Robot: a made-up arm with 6 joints.
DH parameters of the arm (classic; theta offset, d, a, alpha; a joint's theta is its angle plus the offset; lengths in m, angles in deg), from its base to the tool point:
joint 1: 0 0.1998 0 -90
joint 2: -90 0 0.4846 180
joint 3: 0 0 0 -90
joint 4: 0 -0.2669 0 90
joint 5: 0 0.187 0 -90
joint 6: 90 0 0 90
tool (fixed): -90 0 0 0
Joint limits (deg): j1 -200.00..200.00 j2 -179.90..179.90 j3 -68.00..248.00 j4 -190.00..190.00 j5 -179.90..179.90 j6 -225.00..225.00
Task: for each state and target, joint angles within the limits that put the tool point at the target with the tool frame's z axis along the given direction. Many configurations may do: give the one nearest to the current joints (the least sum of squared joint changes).
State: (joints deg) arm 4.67 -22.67 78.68 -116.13 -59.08 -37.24
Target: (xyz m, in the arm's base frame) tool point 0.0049 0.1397 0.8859 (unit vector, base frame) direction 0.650 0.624 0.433
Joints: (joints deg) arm 23.26 -17.02 58.14 -132.53 -69.05 -47.18
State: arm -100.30 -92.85 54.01 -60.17 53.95 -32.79
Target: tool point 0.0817 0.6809 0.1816 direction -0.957 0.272 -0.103
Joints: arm -107.52 -115.03 53.67 -47.20 3.48 -37.27
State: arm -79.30 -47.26 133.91 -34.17 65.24 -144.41
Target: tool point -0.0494 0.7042 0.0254 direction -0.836 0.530 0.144
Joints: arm -100.34 -88.26 149.10 -20.66 62.26 -95.12
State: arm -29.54 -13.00 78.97 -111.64 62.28 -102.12
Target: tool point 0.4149 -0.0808 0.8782 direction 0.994 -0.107 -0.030
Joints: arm -12.74 24.17 105.64 -93.89 67.93 -97.29
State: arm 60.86 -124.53 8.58 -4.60 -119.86 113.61
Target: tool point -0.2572 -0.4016 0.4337 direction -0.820 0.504 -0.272
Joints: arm 35.03 -93.98 -3.13 -14.32 -120.30 107.96
